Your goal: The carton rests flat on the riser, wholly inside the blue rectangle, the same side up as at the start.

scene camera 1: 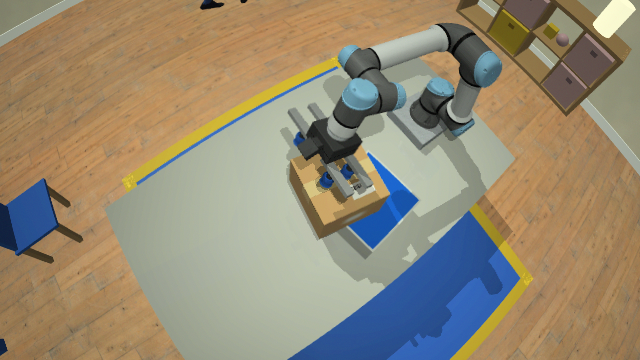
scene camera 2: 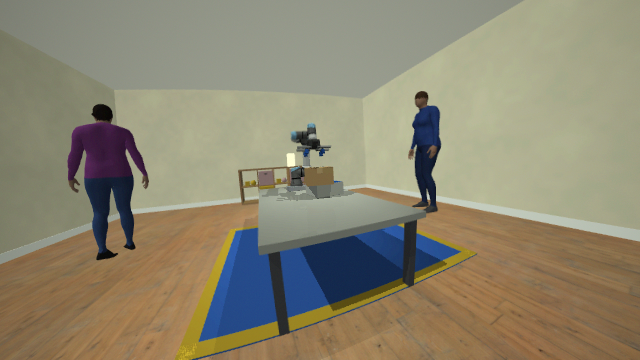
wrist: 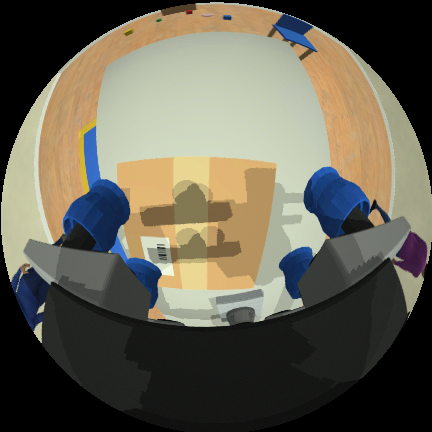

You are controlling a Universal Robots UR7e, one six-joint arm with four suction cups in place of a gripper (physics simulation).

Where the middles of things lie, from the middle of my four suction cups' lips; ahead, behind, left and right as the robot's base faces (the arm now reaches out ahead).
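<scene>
Brown cardboard carton [scene camera 1: 327,209]: my suction cup 5 cm past it, 4 cm to the right of it, 20 cm above it. Riser [scene camera 1: 364,236]: from my suction cup, 15 cm behind, 12 cm to the left, 34 cm below.
</scene>
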